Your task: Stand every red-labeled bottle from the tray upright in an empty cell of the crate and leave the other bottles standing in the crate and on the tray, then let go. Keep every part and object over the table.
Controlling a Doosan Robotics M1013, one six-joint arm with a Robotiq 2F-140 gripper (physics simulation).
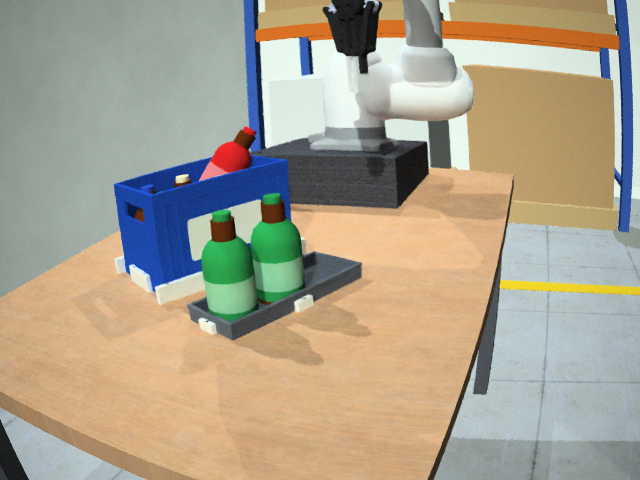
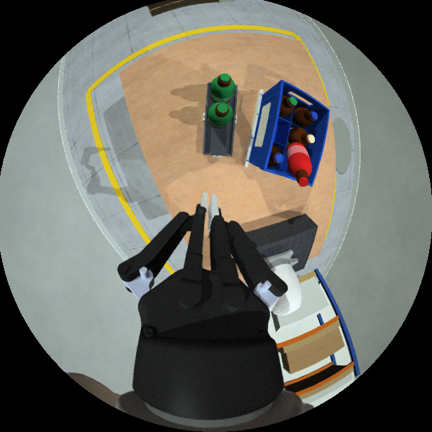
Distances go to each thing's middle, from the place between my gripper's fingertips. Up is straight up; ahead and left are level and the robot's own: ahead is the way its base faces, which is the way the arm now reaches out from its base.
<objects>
Now: hand 28 cm to the left of the red-labeled bottle (image 1: 233, 156) and 14 cm above it.
</objects>
